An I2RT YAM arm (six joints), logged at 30 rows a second.
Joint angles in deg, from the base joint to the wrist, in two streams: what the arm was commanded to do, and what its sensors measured. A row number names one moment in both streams.
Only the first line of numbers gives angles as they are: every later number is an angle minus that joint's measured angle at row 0.
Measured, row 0:
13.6 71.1 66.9 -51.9 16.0 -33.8
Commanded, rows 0 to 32:
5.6 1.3 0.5 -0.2 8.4 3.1
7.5 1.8 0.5 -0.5 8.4 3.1
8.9 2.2 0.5 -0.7 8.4 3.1
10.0 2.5 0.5 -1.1 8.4 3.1
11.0 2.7 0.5 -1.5 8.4 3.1
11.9 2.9 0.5 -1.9 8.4 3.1
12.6 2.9 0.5 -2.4 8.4 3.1
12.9 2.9 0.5 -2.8 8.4 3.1
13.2 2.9 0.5 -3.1 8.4 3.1
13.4 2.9 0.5 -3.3 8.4 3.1
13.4 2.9 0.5 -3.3 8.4 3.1
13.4 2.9 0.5 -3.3 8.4 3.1
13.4 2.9 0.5 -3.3 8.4 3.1
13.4 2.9 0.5 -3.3 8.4 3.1
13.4 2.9 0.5 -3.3 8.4 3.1
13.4 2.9 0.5 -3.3 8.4 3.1
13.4 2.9 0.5 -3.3 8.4 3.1
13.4 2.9 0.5 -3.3 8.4 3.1
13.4 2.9 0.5 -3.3 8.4 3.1
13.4 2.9 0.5 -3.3 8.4 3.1
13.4 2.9 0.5 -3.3 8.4 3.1
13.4 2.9 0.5 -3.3 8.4 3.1
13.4 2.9 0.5 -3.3 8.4 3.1
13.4 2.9 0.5 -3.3 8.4 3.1
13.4 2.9 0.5 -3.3 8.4 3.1
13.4 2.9 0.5 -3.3 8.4 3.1
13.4 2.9 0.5 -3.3 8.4 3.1
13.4 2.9 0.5 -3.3 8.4 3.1
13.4 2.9 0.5 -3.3 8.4 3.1
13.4 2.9 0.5 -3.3 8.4 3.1
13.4 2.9 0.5 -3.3 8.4 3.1
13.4 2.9 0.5 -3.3 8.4 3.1
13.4 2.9 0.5 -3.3 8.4 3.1
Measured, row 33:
13.1 2.9 0.0 -3.2 7.9 2.3
